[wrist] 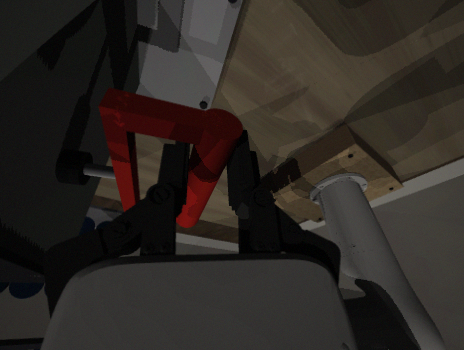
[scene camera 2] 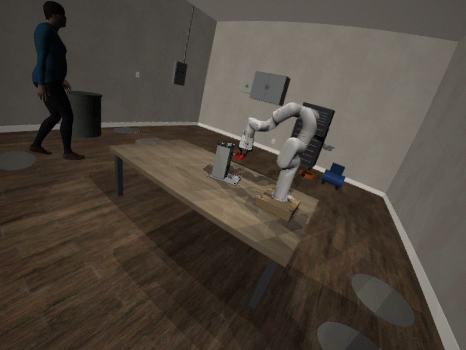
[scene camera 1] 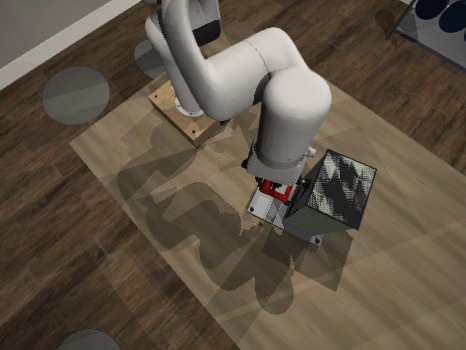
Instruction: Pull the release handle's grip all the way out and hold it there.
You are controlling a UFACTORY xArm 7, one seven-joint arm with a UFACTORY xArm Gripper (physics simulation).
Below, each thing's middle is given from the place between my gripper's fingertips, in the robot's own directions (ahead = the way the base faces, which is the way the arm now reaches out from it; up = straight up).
Now: hand 9 cm short of the base plate (scene camera 1: 268, 208), 5 cm to the right of it and 19 cm above it.
